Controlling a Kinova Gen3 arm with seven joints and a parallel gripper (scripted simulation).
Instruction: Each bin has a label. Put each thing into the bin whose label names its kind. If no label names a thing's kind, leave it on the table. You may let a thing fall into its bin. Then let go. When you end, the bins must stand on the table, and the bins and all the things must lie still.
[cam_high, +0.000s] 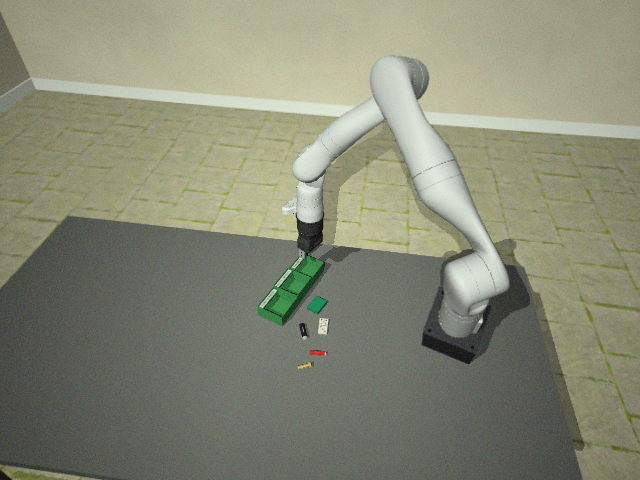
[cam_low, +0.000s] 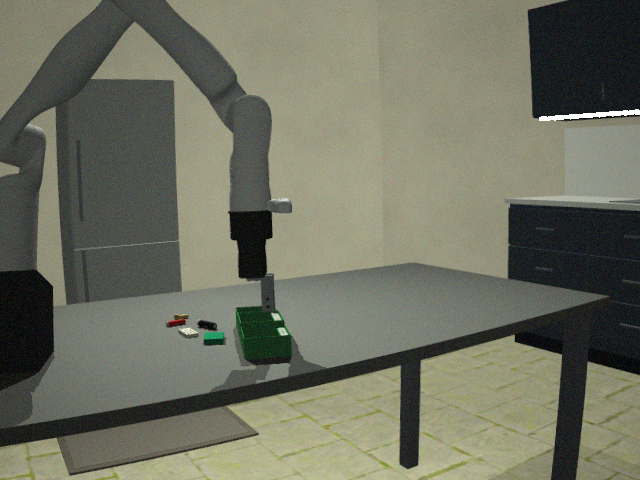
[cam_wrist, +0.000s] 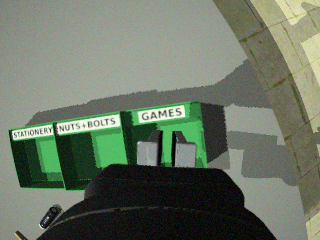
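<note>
My hand is 80 mm to the right of the green three-compartment bin, 70 mm above it and 20 mm short of it. The rest, counted from my hand: green block (130 mm to the left, 90 mm below, 70 mm behind); then black battery (230 mm to the left, 90 mm below, 50 mm behind); then white domino-like tile (200 mm to the left, 100 mm behind, 90 mm below).
</note>
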